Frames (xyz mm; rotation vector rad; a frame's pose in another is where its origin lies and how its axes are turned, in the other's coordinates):
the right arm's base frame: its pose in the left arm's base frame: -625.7 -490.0 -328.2 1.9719 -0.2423 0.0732
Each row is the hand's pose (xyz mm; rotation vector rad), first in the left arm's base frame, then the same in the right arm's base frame.
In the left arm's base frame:
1: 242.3 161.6 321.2 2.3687 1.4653 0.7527
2: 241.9 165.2 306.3 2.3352 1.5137 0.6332
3: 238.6 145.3 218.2 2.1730 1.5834 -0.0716
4: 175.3 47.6 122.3 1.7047 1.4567 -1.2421
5: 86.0 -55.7 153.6 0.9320 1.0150 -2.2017
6: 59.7 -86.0 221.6 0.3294 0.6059 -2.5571
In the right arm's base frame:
1: 865.2 157.6 -909.1 0.8448 1.0628 -0.8116
2: 861.8 142.9 -906.3 0.8029 1.0194 -0.8980
3: 847.0 71.9 -852.4 0.5712 0.6414 -1.2800
4: 782.8 36.0 -720.7 0.1841 -0.1835 -1.7970
5: 714.7 122.0 -633.7 -0.2739 -1.1718 -2.0568
6: 704.2 200.3 -631.8 -0.6379 -1.7962 -2.0181

